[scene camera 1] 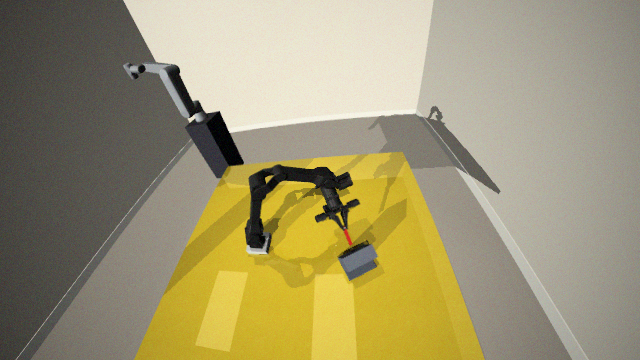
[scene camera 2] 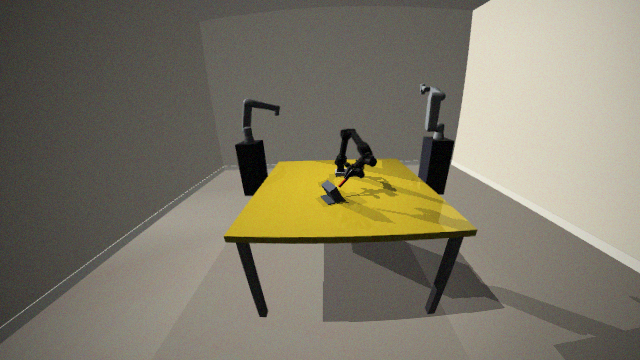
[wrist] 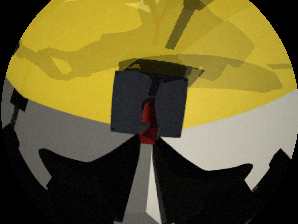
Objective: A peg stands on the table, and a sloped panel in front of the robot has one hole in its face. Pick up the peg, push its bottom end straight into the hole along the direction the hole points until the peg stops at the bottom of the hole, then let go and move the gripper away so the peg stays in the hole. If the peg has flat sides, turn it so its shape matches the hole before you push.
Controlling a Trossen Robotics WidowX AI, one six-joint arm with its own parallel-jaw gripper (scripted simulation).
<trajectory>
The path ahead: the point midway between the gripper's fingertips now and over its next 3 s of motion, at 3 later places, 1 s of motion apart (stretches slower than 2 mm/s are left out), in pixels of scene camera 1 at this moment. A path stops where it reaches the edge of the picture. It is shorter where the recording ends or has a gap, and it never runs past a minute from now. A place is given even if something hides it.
My gripper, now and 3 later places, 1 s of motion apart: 345, 230; 346, 234; 348, 238; 350, 241
</trajectory>
